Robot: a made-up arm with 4 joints. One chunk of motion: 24 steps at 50 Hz.
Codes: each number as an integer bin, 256 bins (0 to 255) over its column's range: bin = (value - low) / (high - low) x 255, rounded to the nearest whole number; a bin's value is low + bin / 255 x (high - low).
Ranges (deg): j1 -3..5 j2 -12..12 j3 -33..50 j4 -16..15
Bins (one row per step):
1: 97 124 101 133
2: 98 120 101 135
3: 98 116 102 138
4: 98 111 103 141
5: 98 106 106 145
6: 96 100 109 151
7: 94 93 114 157
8: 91 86 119 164
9: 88 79 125 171
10: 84 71 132 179
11: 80 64 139 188
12: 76 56 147 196
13: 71 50 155 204
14: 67 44 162 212
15: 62 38 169 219
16: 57 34 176 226
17: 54 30 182 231
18: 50 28 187 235
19: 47 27 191 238
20: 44 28 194 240
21: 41 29 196 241
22: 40 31 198 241
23: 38 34 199 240
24: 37 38 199 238
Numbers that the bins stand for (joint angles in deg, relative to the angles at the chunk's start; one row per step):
1: 0.04 -0.33 -0.13 0.17
2: 0.07 -0.71 -0.13 0.41
3: 0.07 -1.08 0.20 0.78
4: 0.07 -1.55 0.53 1.14
5: 0.07 -2.02 1.50 1.63
6: 0.01 -2.59 2.48 2.36
7: -0.05 -3.25 4.11 3.09
8: -0.15 -3.91 5.73 3.94
9: -0.24 -4.56 7.69 4.79
10: -0.36 -5.32 9.96 5.76
11: -0.49 -5.98 12.24 6.85
12: -0.62 -6.73 14.85 7.83
13: -0.77 -7.29 17.45 8.80
14: -0.90 -7.86 19.73 9.77
15: -1.05 -8.42 22.01 10.62
16: -1.21 -8.80 24.29 11.47
17: -1.31 -9.18 26.24 12.08
18: -1.43 -9.36 27.87 12.57
19: -1.53 -9.46 29.17 12.93
20: -1.62 -9.36 30.15 13.18
21: -1.71 -9.27 30.80 13.30
22: -1.75 -9.08 31.45 13.30
23: -1.81 -8.80 31.77 13.18
24: -1.84 -8.42 31.77 12.93

